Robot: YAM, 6 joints.
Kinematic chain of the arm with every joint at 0, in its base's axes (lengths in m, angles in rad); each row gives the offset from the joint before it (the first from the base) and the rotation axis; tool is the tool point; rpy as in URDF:
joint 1: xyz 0 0 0.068 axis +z
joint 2: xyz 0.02 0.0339 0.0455 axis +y
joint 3: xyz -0.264 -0.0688 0 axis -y
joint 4: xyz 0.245 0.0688 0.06 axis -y
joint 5: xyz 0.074 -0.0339 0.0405 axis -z
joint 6: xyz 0.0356 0 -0.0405 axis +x
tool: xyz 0 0 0 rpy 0 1.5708 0
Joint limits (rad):
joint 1: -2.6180..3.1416
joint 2: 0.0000..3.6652
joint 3: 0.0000..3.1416
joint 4: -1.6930..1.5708
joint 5: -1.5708..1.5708
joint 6: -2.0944..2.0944
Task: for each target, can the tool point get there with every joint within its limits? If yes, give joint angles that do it. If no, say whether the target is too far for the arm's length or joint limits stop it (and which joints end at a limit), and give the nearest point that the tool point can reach.
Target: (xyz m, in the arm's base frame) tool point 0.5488 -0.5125 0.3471
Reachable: no: too far | nearest point 0.4503 -0.4205 0.3040 | short by 0.141 m
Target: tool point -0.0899 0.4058 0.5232
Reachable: yes | joints 1.7413 1.8636 2.0514 0.3408 -0.5868 -1.4021
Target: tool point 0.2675 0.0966 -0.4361
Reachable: no: joint limits stop it (at a limit: joint 2) | nearest point 0.2629 0.0949 -0.3790 | short by 0.057 m
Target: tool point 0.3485 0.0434 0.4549
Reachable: yes | joints 0.0291 1.5975 1.4735 0.7139 -1.2069 -1.0812
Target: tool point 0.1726 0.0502 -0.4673
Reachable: no: joint limits stop it (at a limit: joint 2) | nearest point 0.1860 0.0541 -0.3762 | short by 0.092 m
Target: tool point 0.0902 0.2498 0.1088
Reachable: yes | joints 1.1313 1.7027 0.7261 -0.3628 -0.7651 -0.8850
